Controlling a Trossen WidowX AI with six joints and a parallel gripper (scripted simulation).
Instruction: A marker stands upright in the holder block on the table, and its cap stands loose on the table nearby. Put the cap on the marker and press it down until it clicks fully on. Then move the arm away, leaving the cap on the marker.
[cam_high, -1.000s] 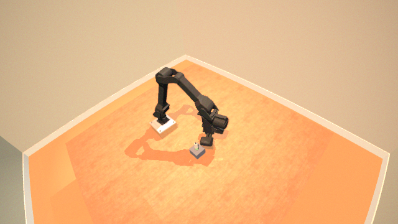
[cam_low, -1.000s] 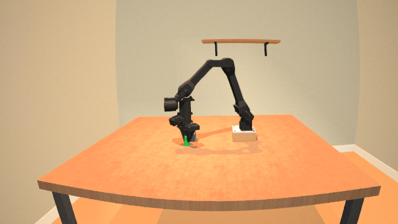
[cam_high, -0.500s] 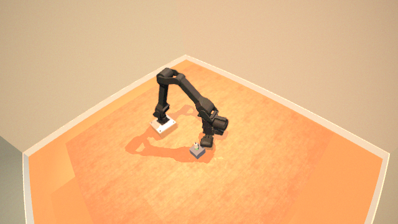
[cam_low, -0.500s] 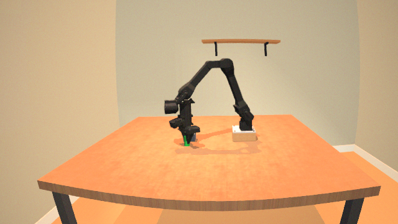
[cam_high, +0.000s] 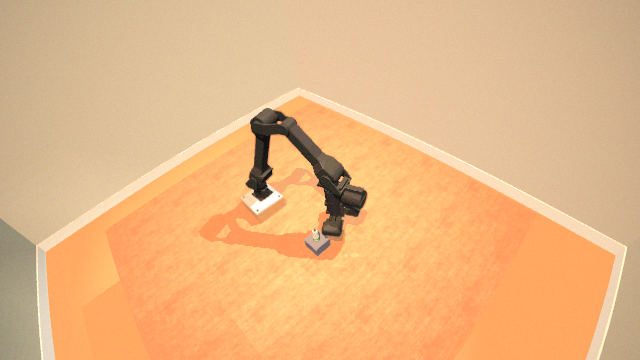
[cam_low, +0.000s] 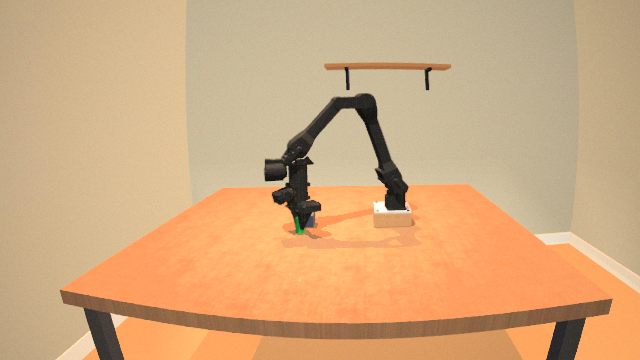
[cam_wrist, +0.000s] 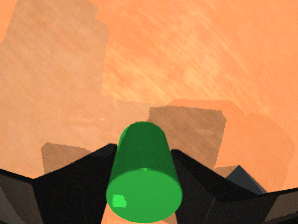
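My gripper tip is now 10 cm to the left of the holder block and 1 cm past it. Also, from my gripper tip: green cap 1 cm above.
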